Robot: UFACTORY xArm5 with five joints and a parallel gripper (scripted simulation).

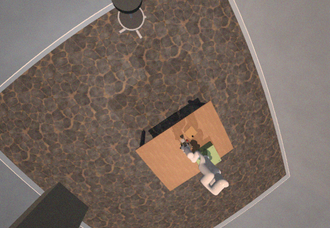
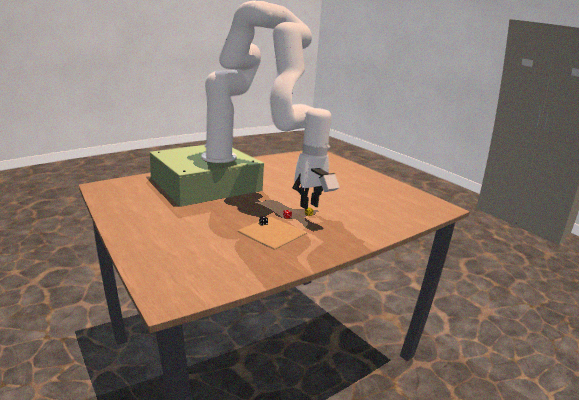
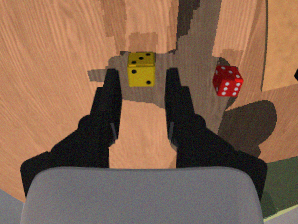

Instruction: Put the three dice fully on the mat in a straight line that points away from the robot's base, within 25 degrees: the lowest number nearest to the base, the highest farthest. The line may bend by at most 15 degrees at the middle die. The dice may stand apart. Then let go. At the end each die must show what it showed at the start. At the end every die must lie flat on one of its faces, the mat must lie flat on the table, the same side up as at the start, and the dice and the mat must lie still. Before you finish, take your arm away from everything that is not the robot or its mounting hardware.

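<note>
The yellow die lies 40 mm below my hand. The rest, counted from my hand: black die 170 mm to the right, 30 mm below, 10 mm behind; then red die 70 mm to the right, 40 mm below, 20 mm behind; then tan mat 170 mm to the right, 50 mm ahead, 40 mm below.
</note>
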